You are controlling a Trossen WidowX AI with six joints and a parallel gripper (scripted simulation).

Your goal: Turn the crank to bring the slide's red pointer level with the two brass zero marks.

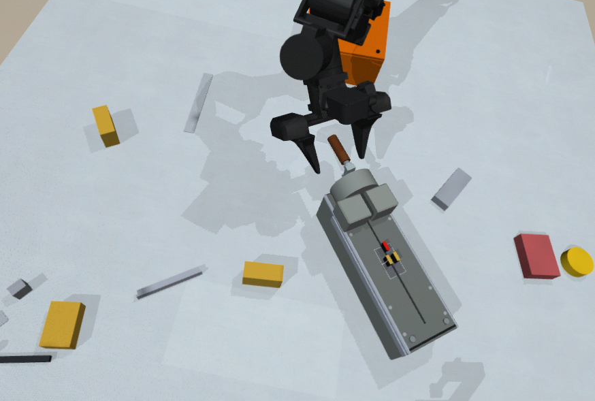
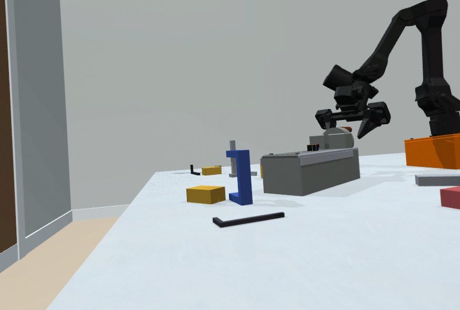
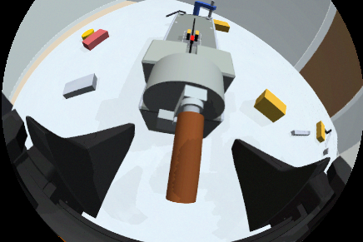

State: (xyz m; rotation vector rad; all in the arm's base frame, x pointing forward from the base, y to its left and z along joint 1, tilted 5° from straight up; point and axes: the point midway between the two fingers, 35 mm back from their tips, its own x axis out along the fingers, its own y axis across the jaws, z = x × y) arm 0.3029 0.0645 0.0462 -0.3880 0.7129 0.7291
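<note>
My gripper tip is now 10 mm past the brown handle, 10 mm to the left of it and 20 mm below it. Also, from my gripper tip: red pointer 100 mm ahead, 110 mm to the left, 10 mm below; grey block 110 mm behind, 210 mm to the left, 90 mm below; blue clamp 280 mm ahead, 260 mm to the left, 40 mm below.
</note>
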